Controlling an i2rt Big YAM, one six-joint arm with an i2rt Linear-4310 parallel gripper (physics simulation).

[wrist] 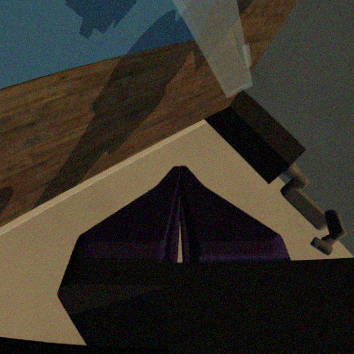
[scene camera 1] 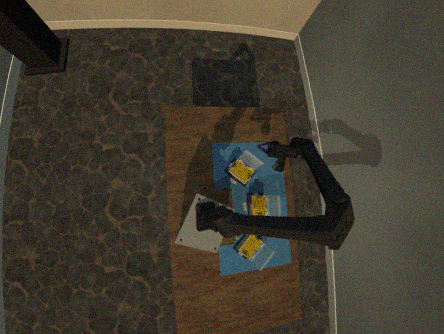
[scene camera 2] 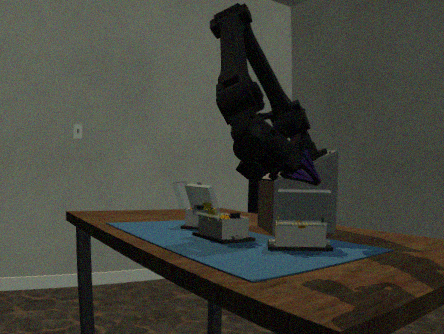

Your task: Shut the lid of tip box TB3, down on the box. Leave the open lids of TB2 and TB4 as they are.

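Seen in the pictures: gripper, fingertip midpoint: (wrist: 179,176) (scene camera 1: 257,146) (scene camera 2: 318,183); arm's base, origin of the base link: (scene camera 1: 205,215).
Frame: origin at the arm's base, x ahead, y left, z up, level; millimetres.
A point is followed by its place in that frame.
Three tip boxes with open clear lids stand on the blue mat; no labels are readable, so I cannot tell which is TB3. The upper box (scene camera 1: 241,171) (scene camera 2: 301,236) @[x 268, y 224, z -188 mm] has its lid (scene camera 1: 252,159) @[x 294, y 246, z -110 mm] (scene camera 2: 304,206) @[x 292, y 249, z -114 mm] raised. The middle box (scene camera 1: 258,205) (scene camera 2: 223,228) @[x 359, y 38, z -185 mm] and its lid (scene camera 1: 273,205) @[x 387, y -20, z -126 mm] (scene camera 2: 201,196) @[x 398, y -8, z -105 mm], and the lower box (scene camera 1: 250,246) @[x 237, y -232, z -164 mm] and its lid (scene camera 1: 262,257) @[x 284, y -288, z -121 mm] (scene camera 2: 179,194) @[x 325, y -238, z -116 mm], also show. My gripper (scene camera 1: 263,147) @[x 313, y 308, z -60 mm] (scene camera 2: 316,182) @[x 313, y 308, z -60 mm] (wrist: 179,176) @[x 313, y 308, z -60 mm] is shut and empty, beside the upper box's lid in scene view 1 and above its top edge in scene view 2. A translucent panel (wrist: 222,55) @[x 291, y 258, z -79 mm] shows ahead of it.
The blue mat (scene camera 1: 225,267) @[x 91, y -348, z -222 mm] (scene camera 2: 250,270) @[x 495, y 303, z -222 mm] lies on the wooden table (scene camera 1: 195,295) @[x -97, y -479, z -225 mm] (scene camera 2: 370,295) @[x 453, y 543, z -225 mm]. A grey sloped stand (scene camera 1: 192,237) @[x -65, y -85, z 6 mm] (scene camera 2: 331,200) is beside the mat, with the arm's base on it. The arm crosses over the mat between the middle and lower boxes in scene view 1.
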